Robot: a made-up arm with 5 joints.
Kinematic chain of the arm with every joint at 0, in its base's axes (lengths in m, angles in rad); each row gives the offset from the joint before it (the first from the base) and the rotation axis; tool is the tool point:
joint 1: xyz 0 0 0.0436 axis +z
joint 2: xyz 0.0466 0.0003 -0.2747 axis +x
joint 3: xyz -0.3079 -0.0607 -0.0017 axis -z
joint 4: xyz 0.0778 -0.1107 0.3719 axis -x
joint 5: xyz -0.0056 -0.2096 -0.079 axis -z
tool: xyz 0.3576 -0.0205 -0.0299
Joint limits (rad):
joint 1: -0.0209..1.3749
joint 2: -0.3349..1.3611
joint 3: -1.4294..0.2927
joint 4: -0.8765..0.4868
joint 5: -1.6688..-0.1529
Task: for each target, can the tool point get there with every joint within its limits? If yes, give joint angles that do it. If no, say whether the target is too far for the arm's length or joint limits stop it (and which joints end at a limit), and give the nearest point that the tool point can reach.
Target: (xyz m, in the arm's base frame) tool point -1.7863 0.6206 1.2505
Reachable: no: too far | nearest point -0.3453 0.1200 0.1401 | short by 1.887 m
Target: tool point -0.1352 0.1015 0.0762
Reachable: yes | joints 0.9128 -0.0535 -0.7189 -0.7734 -0.8046
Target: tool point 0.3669 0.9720 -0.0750
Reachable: no: joint limits stop it (at a limit: joint 1, joint 2, joint 3, joint 4, joint 5) | nearest point 0.1214 0.4163 0.0002 | short by 0.612 m
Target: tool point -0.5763 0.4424 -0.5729
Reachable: no: joint limits stop it (at a limit: joint 2, joint 3, joint 4, joint 5) | nearest point -0.3054 0.2344 -0.1877 | short by 0.515 m
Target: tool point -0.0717 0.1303 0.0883
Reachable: yes | joints 0.9266 0.3434 -1.1444 -0.0925 -0.4546
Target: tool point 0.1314 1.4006 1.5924
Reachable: no: too far | nearest point 0.0280 0.2990 0.1578 | short by 1.812 m
